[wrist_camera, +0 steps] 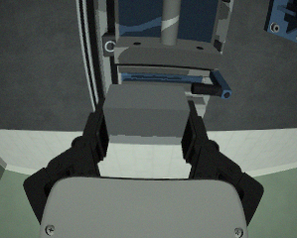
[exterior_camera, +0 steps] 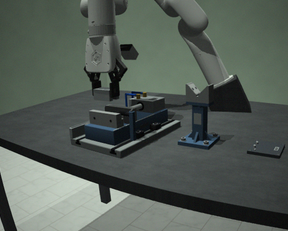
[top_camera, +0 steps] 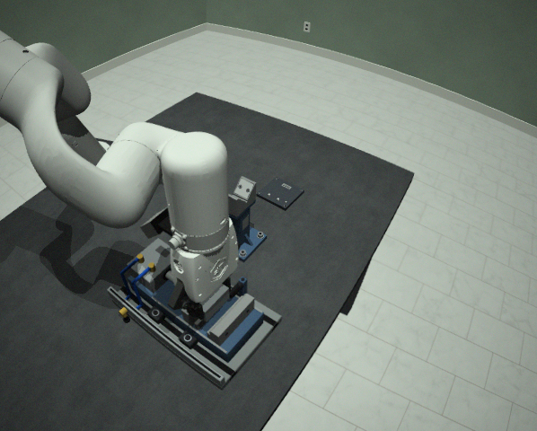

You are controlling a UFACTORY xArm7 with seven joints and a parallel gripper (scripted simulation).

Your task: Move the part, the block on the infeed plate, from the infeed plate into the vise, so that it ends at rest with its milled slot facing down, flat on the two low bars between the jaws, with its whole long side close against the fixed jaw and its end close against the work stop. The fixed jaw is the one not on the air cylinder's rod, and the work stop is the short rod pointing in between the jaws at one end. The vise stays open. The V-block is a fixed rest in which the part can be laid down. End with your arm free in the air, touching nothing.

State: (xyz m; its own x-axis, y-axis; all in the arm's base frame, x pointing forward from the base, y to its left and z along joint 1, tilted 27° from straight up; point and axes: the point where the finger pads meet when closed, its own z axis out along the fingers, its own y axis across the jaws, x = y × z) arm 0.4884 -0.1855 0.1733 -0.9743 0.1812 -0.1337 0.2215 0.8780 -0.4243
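My hand is 3 cm short of the fixed jaw, 1 cm to the right of it and 7 cm above it. The rest, counted from my hand: work stop 2 cm ahead, 6 cm to the left, 6 cm below; then part 2 cm below; then moving jaw 3 cm behind, 3 cm to the left, 7 cm below.
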